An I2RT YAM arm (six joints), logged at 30 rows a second.
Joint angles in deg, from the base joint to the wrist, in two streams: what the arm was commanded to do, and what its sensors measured. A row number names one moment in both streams.
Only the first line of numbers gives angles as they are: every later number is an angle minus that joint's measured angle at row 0.
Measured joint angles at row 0: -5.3, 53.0, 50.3, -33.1, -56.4, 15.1
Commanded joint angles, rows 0 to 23: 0.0, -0.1, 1.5, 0.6, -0.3, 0.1; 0.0, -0.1, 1.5, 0.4, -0.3, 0.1; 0.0, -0.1, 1.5, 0.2, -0.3, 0.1; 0.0, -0.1, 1.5, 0.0, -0.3, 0.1; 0.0, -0.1, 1.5, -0.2, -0.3, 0.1; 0.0, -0.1, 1.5, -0.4, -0.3, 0.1; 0.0, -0.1, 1.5, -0.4, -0.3, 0.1; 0.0, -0.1, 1.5, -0.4, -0.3, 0.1; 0.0, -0.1, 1.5, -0.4, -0.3, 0.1; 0.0, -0.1, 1.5, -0.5, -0.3, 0.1; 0.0, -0.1, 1.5, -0.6, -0.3, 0.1; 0.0, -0.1, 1.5, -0.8, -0.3, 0.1; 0.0, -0.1, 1.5, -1.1, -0.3, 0.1; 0.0, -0.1, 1.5, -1.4, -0.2, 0.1; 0.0, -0.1, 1.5, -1.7, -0.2, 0.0; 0.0, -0.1, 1.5, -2.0, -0.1, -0.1; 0.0, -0.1, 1.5, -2.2, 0.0, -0.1; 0.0, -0.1, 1.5, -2.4, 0.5, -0.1; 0.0, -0.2, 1.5, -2.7, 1.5, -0.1; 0.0, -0.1, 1.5, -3.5, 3.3, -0.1; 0.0, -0.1, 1.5, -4.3, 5.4, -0.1; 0.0, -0.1, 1.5, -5.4, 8.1, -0.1; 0.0, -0.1, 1.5, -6.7, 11.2, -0.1; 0.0, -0.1, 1.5, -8.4, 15.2, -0.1
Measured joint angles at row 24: 0.1, 0.0, 0.0, -7.0, 5.5, 0.2
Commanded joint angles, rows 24 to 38: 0.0, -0.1, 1.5, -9.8, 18.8, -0.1; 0.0, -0.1, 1.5, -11.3, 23.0, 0.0; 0.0, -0.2, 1.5, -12.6, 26.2, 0.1; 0.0, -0.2, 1.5, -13.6, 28.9, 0.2; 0.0, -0.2, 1.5, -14.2, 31.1, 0.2; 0.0, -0.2, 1.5, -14.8, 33.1, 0.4; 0.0, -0.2, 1.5, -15.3, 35.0, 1.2; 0.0, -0.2, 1.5, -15.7, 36.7, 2.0; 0.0, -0.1, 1.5, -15.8, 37.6, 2.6; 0.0, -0.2, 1.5, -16.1, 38.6, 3.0; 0.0, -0.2, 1.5, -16.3, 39.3, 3.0; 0.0, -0.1, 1.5, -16.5, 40.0, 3.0; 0.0, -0.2, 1.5, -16.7, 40.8, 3.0; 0.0, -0.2, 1.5, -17.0, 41.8, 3.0; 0.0, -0.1, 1.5, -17.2, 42.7, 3.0
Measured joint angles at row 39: 0.1, 0.0, 0.0, -16.9, 35.5, 2.6
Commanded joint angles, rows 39 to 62: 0.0, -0.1, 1.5, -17.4, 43.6, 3.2; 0.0, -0.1, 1.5, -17.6, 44.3, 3.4; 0.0, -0.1, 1.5, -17.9, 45.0, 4.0; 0.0, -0.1, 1.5, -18.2, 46.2, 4.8; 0.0, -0.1, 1.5, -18.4, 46.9, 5.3; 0.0, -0.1, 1.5, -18.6, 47.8, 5.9; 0.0, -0.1, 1.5, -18.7, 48.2, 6.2; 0.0, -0.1, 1.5, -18.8, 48.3, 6.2; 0.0, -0.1, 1.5, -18.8, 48.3, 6.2; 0.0, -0.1, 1.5, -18.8, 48.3, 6.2; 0.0, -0.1, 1.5, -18.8, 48.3, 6.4; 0.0, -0.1, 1.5, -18.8, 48.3, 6.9; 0.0, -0.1, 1.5, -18.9, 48.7, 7.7; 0.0, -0.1, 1.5, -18.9, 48.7, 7.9; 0.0, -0.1, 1.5, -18.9, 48.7, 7.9; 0.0, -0.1, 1.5, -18.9, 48.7, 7.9; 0.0, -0.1, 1.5, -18.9, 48.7, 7.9; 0.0, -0.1, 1.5, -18.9, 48.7, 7.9; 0.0, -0.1, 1.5, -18.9, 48.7, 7.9; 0.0, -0.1, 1.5, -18.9, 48.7, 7.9; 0.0, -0.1, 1.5, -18.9, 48.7, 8.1; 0.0, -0.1, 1.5, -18.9, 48.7, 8.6; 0.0, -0.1, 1.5, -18.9, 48.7, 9.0; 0.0, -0.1, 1.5, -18.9, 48.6, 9.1
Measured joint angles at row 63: 0.1, 0.0, 0.0, -19.1, 47.4, 8.2
